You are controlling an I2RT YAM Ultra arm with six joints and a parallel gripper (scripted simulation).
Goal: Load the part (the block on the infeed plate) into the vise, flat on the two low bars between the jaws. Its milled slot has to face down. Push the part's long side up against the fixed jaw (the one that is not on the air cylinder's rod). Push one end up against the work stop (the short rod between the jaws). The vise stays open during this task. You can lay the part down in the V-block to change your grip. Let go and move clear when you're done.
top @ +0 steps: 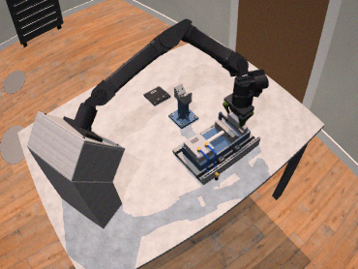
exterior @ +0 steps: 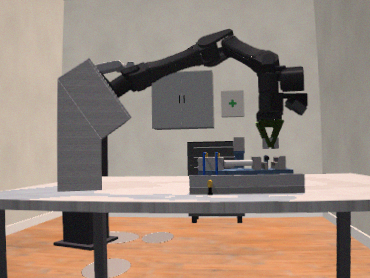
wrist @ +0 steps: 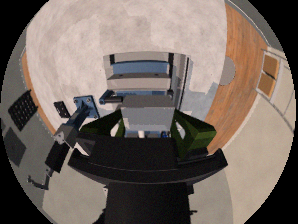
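My hand is 2 cm short of the fixed jaw, 2 cm to the right of it and 5 cm above it. From my hand the other things lie so: grey part: right at my hand; then moving jaw: 4 cm behind, 1 cm to the left, 5 cm below; then air cylinder rod: 9 cm behind, 1 cm to the right, 5 cm below.
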